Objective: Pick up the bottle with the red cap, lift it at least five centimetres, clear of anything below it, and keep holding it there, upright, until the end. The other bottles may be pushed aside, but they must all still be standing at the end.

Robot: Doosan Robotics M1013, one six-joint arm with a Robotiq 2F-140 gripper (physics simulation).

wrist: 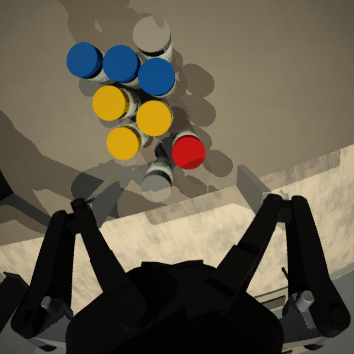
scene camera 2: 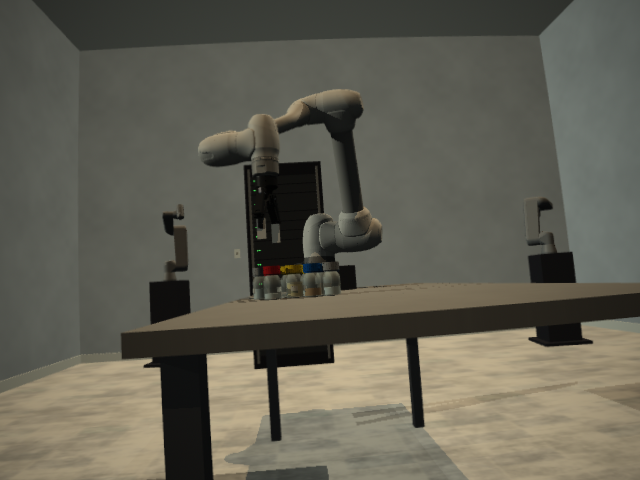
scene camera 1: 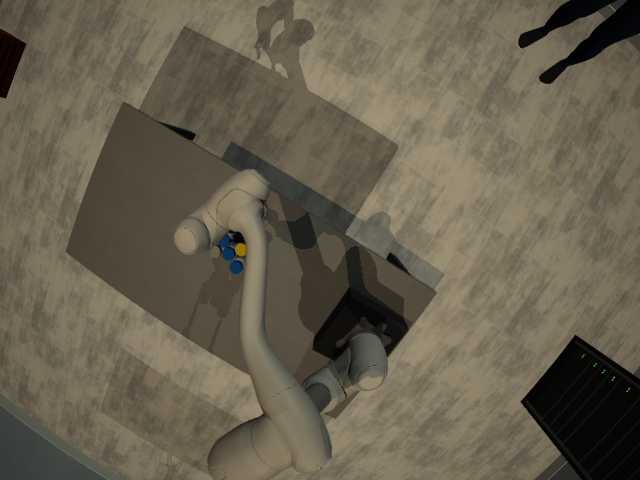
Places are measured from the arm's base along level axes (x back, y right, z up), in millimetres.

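Pixels of known places: gripper, fingertip midpoint: [wrist: 176, 179] [scene camera 2: 269, 241]; arm's base, origin of the base link: [scene camera 1: 363, 341].
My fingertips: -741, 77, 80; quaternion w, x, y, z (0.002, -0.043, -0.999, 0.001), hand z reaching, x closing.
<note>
Ahead of a thing's pixels: the offset from my fingertips to its middle, as dx, dy, dz. Level surfaces: height alone.
The red-capped bottle {-19, -6, -135} [scene camera 2: 271, 282] [wrist: 188, 152] stands upright on the table at the edge of a tight group of bottles. A yellow-capped bottle {+25, -69, -135} [wrist: 154, 118] is close beside it, and a grey-capped bottle {+47, +48, -135} [wrist: 156, 185] stands near it on the other side. My gripper [scene camera 2: 268, 232] [wrist: 176, 179] is open and empty, pointing down, its fingertips well above the caps. In the wrist view the red cap lies between the fingers' left-right span, nearer the right finger and ahead of the fingertips. In scene camera 1 the arm hides the red-capped bottle and the gripper.
Blue-capped bottles [scene camera 1: 235, 267] [scene camera 2: 312, 281] [wrist: 120, 64], more yellow-capped bottles {+90, -107, -135} [wrist: 110, 103] and a light-capped bottle {+6, -192, -135} [scene camera 2: 330, 281] [wrist: 152, 35] stand in the group. The group is near one long edge of the table {dz -187} [scene camera 1: 134, 217] [scene camera 2: 413, 310]. A black box-like stand [scene camera 1: 330, 330] is at the table's far end.
</note>
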